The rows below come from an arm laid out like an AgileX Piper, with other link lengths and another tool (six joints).
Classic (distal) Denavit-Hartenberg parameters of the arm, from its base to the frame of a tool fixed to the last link. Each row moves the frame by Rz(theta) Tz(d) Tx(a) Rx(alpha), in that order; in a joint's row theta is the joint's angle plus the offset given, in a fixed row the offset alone. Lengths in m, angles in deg.
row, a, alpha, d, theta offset
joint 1, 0, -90, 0.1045, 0
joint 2, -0.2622, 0, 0, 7.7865
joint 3, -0.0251, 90, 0, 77.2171
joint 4, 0, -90, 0.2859, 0
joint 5, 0, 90, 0, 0
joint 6, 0.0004, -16, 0.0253, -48.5
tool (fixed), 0, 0, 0.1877, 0
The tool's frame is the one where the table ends.
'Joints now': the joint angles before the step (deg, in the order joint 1, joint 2, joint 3, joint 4, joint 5, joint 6). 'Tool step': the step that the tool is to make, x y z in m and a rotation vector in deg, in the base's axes. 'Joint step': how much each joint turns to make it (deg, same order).
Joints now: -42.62 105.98 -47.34 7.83 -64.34 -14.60
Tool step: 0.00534 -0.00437 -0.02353 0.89 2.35 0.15
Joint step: 0.00 3.85 -1.61 -0.33 0.00 -0.76
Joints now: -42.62 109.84 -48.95 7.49 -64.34 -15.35
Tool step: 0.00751 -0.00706 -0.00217 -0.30 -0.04 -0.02
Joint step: 0.00 2.08 -2.57 0.01 0.23 -0.23
